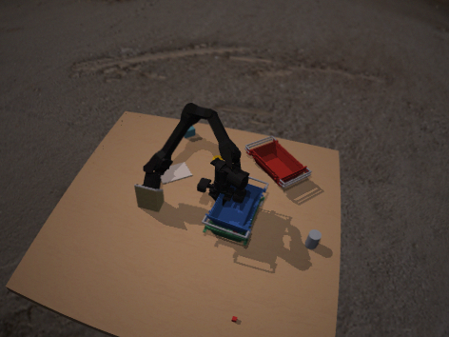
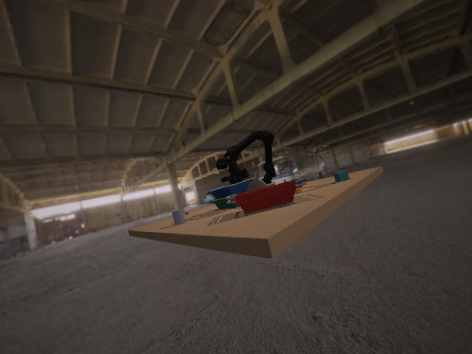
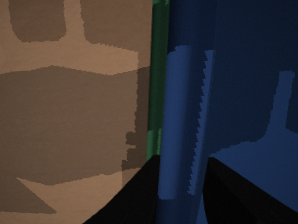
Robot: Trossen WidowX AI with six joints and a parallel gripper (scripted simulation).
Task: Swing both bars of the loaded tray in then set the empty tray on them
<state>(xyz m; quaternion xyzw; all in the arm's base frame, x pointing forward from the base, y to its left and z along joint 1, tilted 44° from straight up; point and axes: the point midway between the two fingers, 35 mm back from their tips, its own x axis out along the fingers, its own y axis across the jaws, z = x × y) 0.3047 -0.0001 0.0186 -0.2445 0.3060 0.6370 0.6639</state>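
Right now my gripper tip is 7 cm short of the blue tray, 1 cm to the left of it and 3 cm below it. The rest, counted from my gripper tip: grey cylinder: 41 cm ahead, 4 cm to the right, 5 cm below; teal block: 31 cm behind, 51 cm to the left, 6 cm below; white sheet: 28 cm behind, 20 cm to the left, 8 cm below.
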